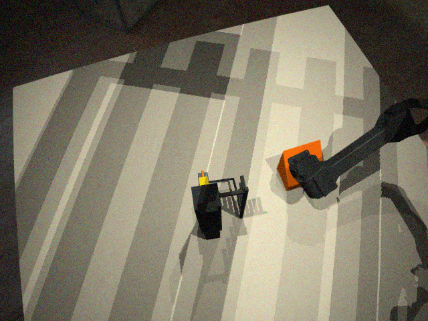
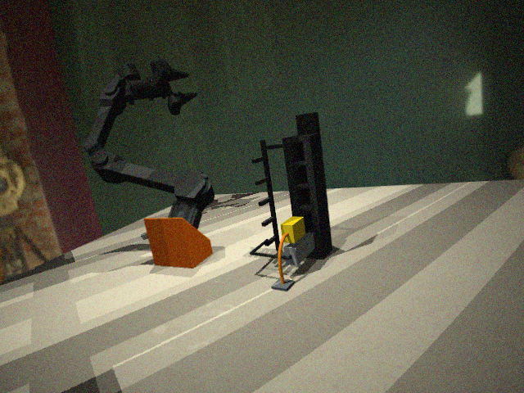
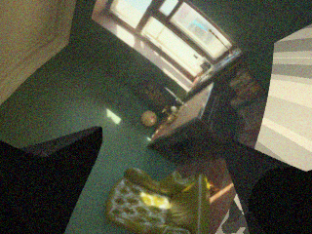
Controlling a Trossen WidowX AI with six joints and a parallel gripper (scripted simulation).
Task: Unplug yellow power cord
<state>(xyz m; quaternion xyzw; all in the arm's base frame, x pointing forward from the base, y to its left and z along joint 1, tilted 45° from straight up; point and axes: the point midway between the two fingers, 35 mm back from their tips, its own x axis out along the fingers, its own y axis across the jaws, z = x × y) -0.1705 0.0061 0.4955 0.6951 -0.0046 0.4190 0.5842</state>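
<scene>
The yellow plug lies 38 cm ahead of my gripper tip, 41 cm to the right of it and 35 cm below it. Round my gripper tip: grey pad 37 cm ahead, 48 cm to the right, 44 cm below.
</scene>
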